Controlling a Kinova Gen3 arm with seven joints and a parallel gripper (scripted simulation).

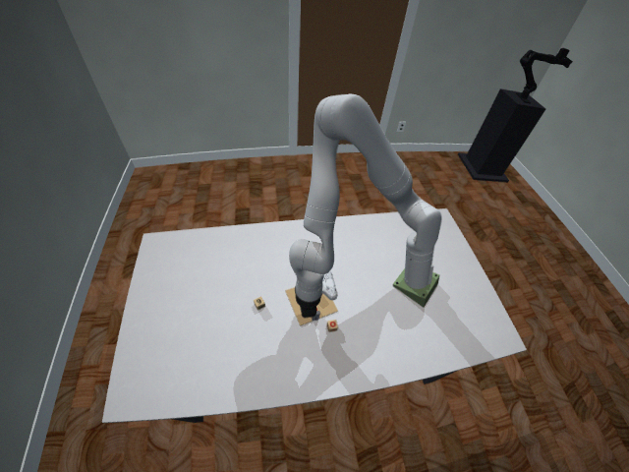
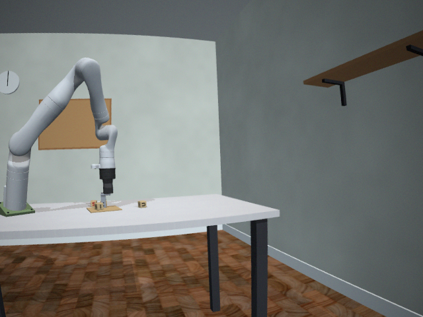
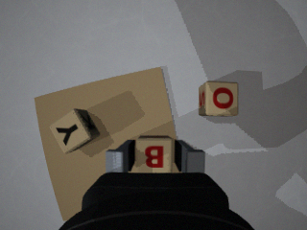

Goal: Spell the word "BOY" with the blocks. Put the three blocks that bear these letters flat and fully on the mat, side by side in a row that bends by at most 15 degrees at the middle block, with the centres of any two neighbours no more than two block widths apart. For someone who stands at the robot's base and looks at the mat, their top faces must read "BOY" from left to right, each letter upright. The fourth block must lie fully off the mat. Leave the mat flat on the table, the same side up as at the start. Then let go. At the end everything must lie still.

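Now: hand right at the B block. Round my hand: Y block: 80 mm to the right, 10 mm behind; tan mat: 50 mm to the right, 20 mm below, 10 mm ahead; O block: 60 mm behind, 50 mm to the left, 10 mm below.
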